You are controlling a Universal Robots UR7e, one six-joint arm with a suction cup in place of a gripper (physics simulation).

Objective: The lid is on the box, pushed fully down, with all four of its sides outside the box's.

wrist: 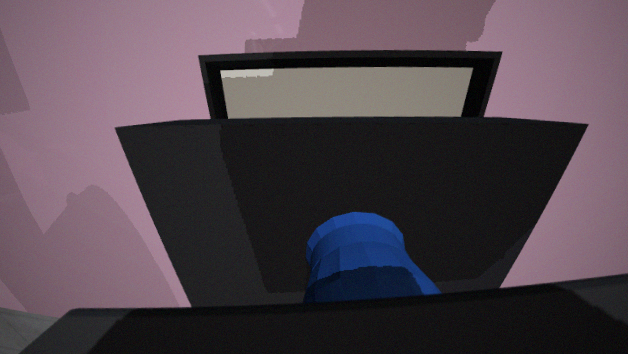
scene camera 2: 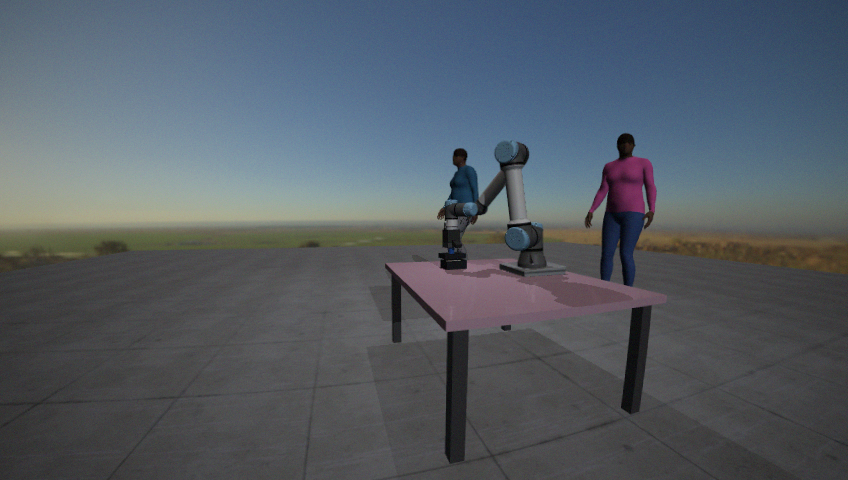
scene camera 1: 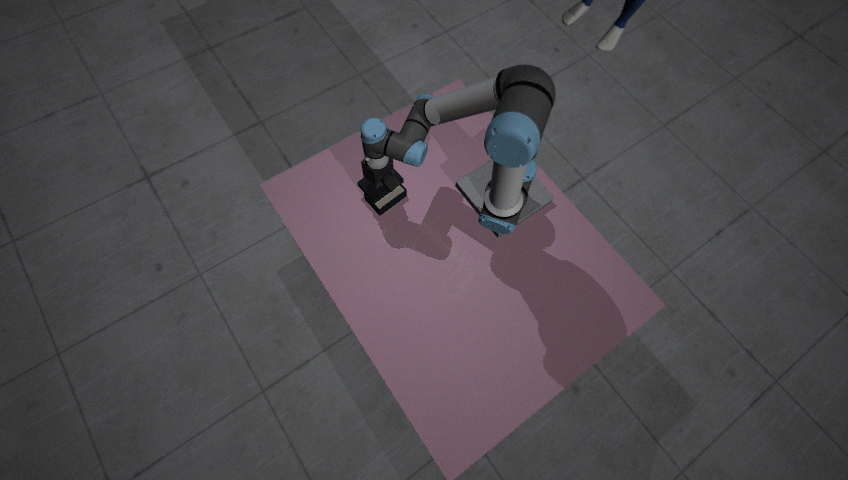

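Observation:
My gripper's blue suction cup is on top of the flat black lid and holds it, roughly level. The black box stands open side up on the table, with a pale inside. The lid hangs a little above the box, with a thin gap between them in scene camera 2. In scene camera 1 a strip of the pale inside shows past the lid's edge. In the wrist view the far part of the box shows beyond the lid; the lid hides the rest.
The pink table bears the arm's grey base plate, to the right of the box in both scene views. The box is near the table's far left part. Two people stand beyond the table.

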